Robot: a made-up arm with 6 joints.
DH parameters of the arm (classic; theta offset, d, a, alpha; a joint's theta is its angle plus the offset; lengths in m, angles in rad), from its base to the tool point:
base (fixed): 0 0.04 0 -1.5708
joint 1: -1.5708 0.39 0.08 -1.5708
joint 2: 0 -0.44 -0.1 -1.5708
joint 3: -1.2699 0 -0.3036 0
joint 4: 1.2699 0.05 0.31 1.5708
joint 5: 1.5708 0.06 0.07 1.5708
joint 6: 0.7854 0 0.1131 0
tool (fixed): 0.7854 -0.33 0 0
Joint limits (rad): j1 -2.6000..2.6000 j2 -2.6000..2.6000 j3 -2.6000..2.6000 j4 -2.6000..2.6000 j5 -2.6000..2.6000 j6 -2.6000..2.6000
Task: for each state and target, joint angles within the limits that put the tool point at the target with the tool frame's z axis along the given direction. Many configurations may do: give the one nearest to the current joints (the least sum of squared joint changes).
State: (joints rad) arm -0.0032 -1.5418 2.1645 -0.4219 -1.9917 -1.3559
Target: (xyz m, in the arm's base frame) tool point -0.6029 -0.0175 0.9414 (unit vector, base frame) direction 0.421 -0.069 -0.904
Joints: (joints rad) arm 0.3734 -2.4009 1.8361 0.3034 -2.6000 -0.7573
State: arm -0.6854 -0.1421 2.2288 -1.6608 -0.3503 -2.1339
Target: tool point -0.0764 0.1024 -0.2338 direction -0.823 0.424 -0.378
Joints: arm -0.6445 -0.0542 2.3944 -1.0619 -0.4257 -2.1266
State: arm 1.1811 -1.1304 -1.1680 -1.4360 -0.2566 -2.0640
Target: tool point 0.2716 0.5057 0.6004 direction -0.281 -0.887 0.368
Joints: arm 1.5185 -1.3712 -1.3601 -2.1748 -0.0804 -1.9266
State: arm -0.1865 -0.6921 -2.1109 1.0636 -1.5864 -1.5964
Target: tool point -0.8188 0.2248 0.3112 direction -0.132 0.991 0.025
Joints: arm -0.5378 -0.4589 -1.7234 1.9148 -1.0140 -1.7414
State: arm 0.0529 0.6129 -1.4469 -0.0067 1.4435 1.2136
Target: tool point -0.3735 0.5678 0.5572 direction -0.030 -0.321 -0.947
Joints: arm 0.5973 0.9752 -1.1202 -0.7966 1.0008 1.1822
